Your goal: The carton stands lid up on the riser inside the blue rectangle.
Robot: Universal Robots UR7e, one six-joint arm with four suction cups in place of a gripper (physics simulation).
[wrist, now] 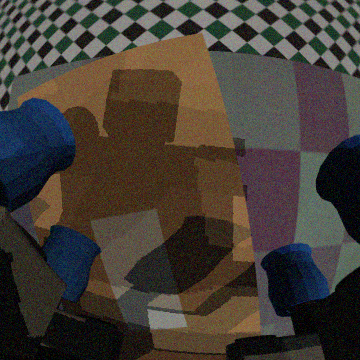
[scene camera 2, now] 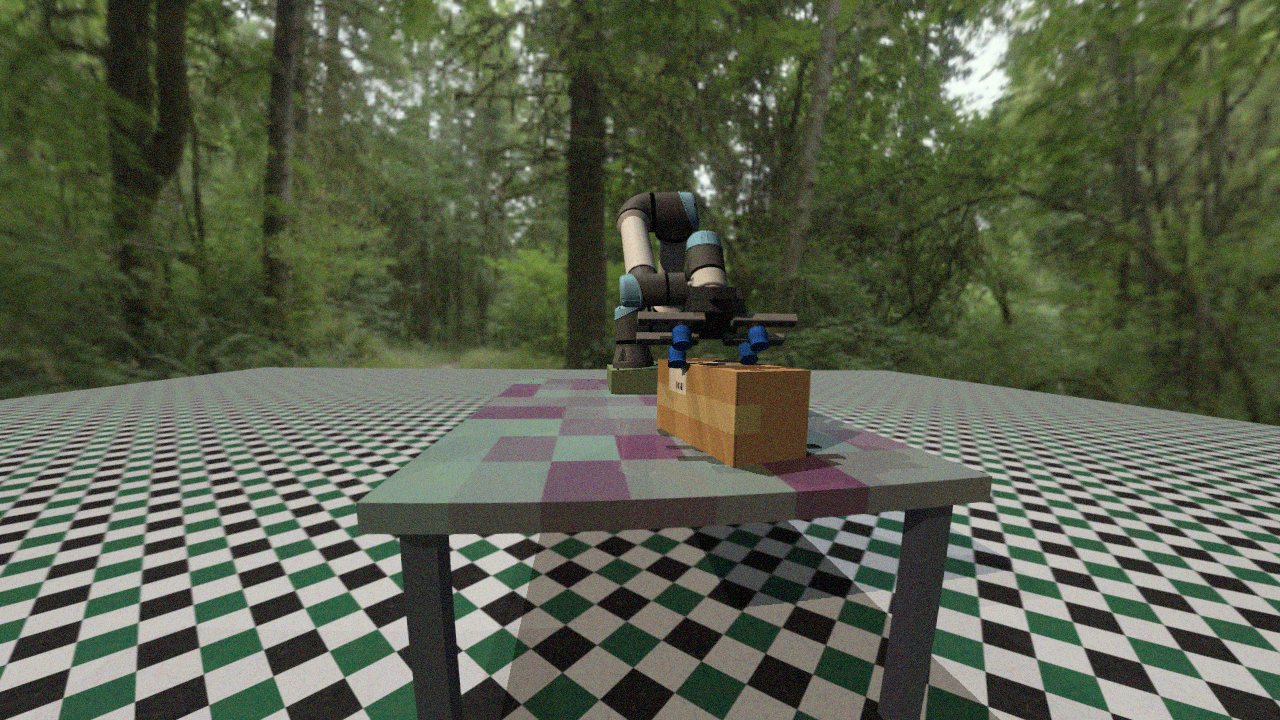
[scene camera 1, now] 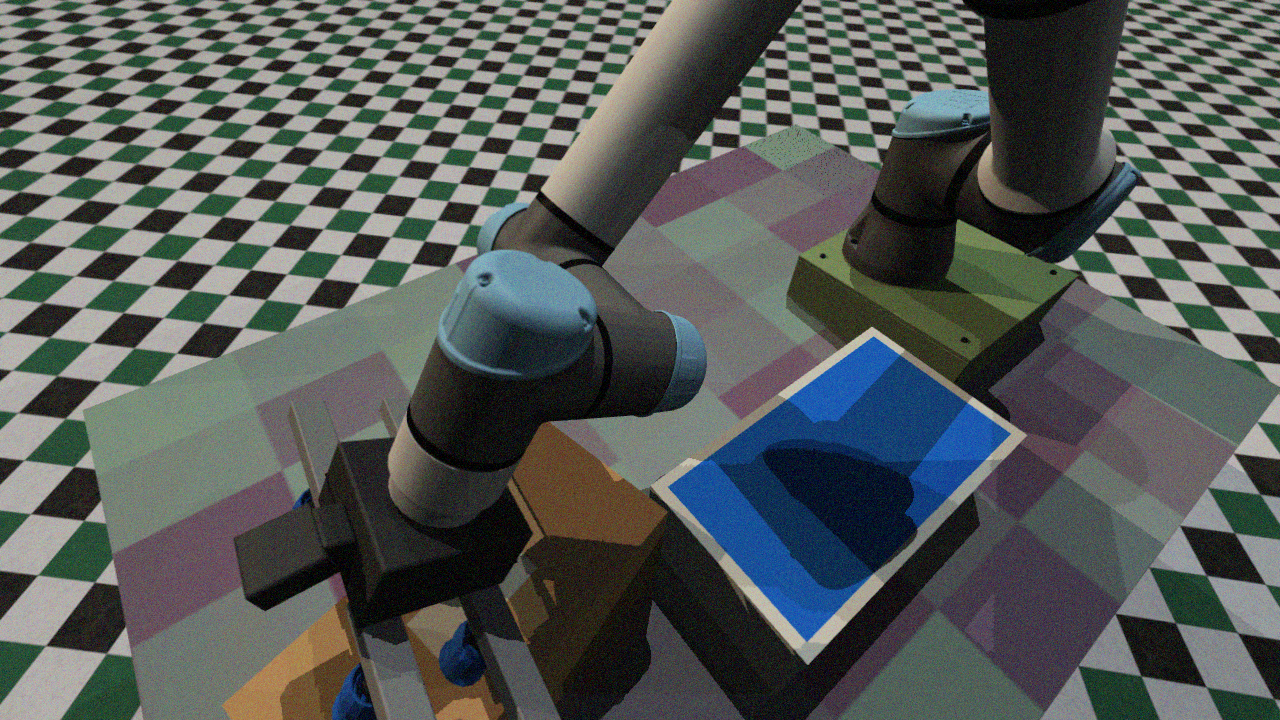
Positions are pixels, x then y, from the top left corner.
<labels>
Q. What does the riser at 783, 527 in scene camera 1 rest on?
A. The table.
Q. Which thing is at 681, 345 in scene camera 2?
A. My suction head.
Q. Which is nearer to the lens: the brown carton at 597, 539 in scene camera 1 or the riser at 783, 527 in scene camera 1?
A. The brown carton.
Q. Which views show my suction head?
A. The wrist view, scene camera 2 and scene camera 1: all of them.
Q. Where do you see a brown carton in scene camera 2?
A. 740, 414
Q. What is my suction head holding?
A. A brown carton.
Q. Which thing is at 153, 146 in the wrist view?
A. A brown carton.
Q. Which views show the brown carton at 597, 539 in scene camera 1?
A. The wrist view, scene camera 2 and scene camera 1: all of them.
</labels>
